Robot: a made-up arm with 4 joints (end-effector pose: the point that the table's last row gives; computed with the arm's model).
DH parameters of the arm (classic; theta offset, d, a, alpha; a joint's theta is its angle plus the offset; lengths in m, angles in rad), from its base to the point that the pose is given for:
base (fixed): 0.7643 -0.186 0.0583 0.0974
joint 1: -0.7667 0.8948 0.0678 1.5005
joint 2: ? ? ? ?
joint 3: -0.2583 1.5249 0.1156 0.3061
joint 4: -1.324 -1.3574 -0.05 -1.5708
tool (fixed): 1.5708 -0.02 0 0
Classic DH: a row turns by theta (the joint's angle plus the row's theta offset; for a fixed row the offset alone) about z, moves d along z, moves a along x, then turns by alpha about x.
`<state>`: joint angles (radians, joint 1 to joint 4).
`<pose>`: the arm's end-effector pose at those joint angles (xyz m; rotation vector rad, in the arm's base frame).
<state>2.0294 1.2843 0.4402 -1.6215</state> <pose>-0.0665 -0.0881 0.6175 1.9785 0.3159 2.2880</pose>
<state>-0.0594 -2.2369 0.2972 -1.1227</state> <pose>0.3064 0.1518 0.7186 0.4893 2.1620 -0.9971</pose>
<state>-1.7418 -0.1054 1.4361 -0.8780</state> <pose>0.0987 0.1319 0.3137 -0.0572 0.9346 -1.7176</pose>
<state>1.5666 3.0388 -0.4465 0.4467</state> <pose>0.0865 0.1773 0.4150 -2.2041 2.0923 0.1828</pose>
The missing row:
joint 2: 1.5613 0.3249 -0.0445 -1.8673
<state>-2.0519 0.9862 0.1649 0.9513</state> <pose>0.2222 -0.0428 0.6313 -1.7729 0.6554 -2.0130</pose>
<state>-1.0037 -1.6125 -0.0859 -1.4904</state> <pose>0.3679 -0.2500 0.7755 1.7975 0.5722 -2.0066</pose>
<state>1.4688 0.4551 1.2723 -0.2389</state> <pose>0.0599 0.1134 0.3070 -0.6218 -0.7948 1.1119</pose>
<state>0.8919 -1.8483 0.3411 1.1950</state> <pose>0.0594 0.1171 0.8084 -1.7465 0.9917 2.0013</pose>
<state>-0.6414 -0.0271 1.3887 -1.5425</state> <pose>0.0355 0.0795 0.3408 0.2606 0.3321 -0.8394</pose>
